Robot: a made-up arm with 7 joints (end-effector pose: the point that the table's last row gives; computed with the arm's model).
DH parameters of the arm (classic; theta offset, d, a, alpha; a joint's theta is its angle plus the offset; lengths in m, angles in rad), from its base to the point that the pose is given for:
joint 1: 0 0.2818 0 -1.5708
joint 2: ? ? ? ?
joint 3: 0 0.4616 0.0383 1.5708
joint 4: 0 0 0.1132 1.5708
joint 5: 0 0.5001 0 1.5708
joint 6: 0 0 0.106 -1.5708
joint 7: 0 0.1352 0 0
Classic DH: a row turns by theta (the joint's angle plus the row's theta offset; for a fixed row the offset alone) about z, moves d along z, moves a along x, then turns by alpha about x.
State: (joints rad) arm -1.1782 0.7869 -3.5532 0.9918 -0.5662 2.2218 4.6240
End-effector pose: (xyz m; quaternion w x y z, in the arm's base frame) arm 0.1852 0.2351 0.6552 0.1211 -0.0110 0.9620 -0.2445
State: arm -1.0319 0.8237 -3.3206 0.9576 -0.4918 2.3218 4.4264
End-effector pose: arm 0.0516 0.2121 0.6727 0.1720 -0.2369 0.9205 -0.2588
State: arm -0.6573 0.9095 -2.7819 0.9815 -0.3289 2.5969 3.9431
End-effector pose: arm -0.1195 -0.0162 0.6920 0.3154 -0.6427 0.6373 -0.2851
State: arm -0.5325 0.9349 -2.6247 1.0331 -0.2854 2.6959 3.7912
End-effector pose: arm -0.1105 -0.1118 0.6957 0.3605 -0.7224 0.5171 -0.2842
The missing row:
joint 2: 0 0 0 1.5708
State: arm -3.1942 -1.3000 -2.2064 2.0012 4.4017 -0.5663 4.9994
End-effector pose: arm 0.7994 0.4672 0.3061 0.2572 -0.0751 0.7128 0.6482
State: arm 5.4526 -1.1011 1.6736 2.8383 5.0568 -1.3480 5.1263
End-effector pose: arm -0.6023 0.6484 0.5670 0.1597 -0.9084 -0.0261 0.3856
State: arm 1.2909 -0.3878 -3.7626 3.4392 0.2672 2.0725 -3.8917
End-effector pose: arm -0.0217 -0.3513 1.2013 0.0369 -0.5310 -0.6983 0.4787
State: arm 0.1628 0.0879 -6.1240 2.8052 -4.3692 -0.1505 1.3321
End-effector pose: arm 0.2952 -0.0412 1.3292 0.9500 0.0502 0.2411 0.1919
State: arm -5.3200 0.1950 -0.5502 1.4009 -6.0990 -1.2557 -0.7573
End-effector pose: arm 0.5552 0.2788 0.8416 0.1752 0.2891 0.1404 0.9306
